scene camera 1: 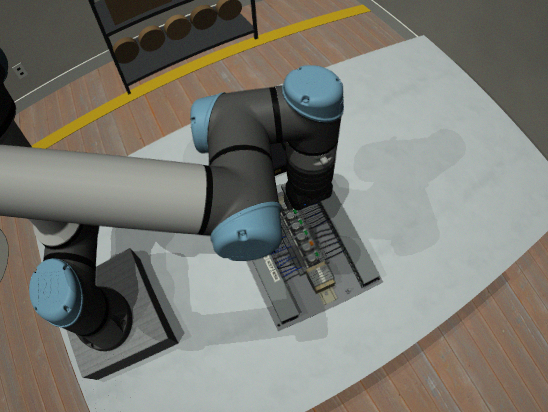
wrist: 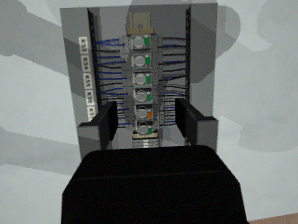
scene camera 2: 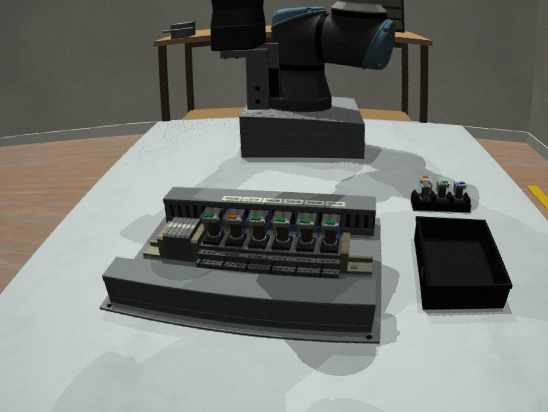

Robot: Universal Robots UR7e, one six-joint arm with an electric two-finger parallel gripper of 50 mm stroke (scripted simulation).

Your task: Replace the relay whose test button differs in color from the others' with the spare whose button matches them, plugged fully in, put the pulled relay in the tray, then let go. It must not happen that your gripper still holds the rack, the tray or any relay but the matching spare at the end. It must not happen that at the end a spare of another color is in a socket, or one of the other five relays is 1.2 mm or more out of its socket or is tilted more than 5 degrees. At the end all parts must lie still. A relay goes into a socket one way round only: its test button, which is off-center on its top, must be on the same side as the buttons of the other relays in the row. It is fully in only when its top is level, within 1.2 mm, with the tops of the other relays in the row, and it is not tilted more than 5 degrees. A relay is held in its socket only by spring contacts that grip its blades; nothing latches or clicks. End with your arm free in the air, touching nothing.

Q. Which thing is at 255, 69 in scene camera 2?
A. The gripper.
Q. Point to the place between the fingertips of the gripper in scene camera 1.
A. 302, 199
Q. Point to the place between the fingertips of the gripper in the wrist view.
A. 146, 111
